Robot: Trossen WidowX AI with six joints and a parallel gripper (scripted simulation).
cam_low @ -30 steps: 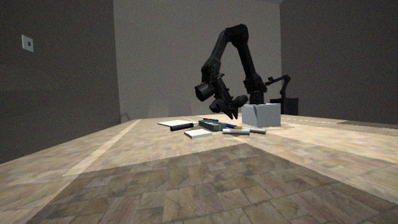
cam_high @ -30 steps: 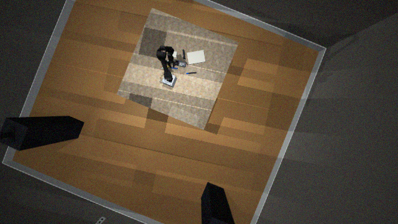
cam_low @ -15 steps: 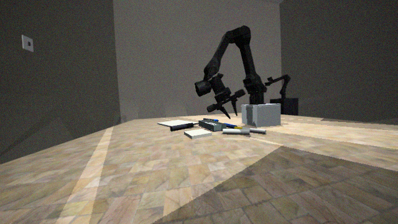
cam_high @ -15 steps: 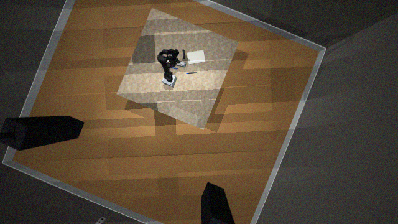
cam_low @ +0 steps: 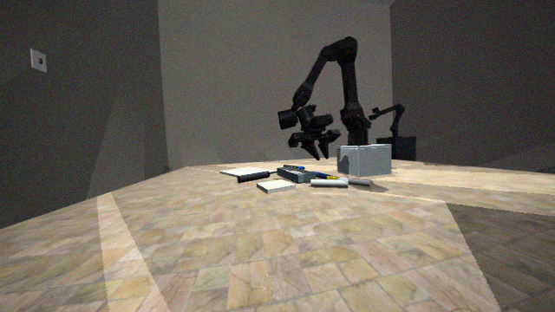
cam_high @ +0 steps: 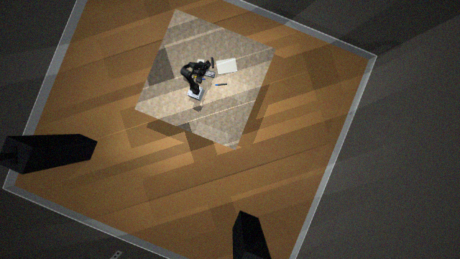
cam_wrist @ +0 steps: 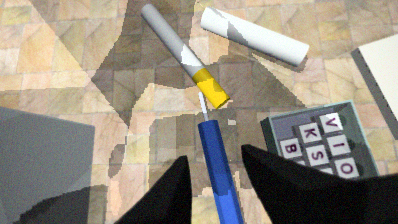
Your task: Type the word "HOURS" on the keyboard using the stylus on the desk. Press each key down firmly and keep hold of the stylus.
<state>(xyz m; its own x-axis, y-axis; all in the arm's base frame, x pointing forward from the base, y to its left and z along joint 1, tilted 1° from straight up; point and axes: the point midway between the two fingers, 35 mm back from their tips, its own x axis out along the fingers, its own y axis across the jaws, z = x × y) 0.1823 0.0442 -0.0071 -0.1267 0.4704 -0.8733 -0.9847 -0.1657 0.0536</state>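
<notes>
Right now the blue stylus is 6 cm below my gripper tip and 1 cm to the left of it. Also, from my gripper tip: yellow-capped white marker: 8 cm to the left, 6 cm below, 2 cm behind; flat pad: 18 cm ahead, 6 cm to the left, 6 cm below; dark cylinder: 23 cm ahead, 7 cm to the right, 5 cm below.
</notes>
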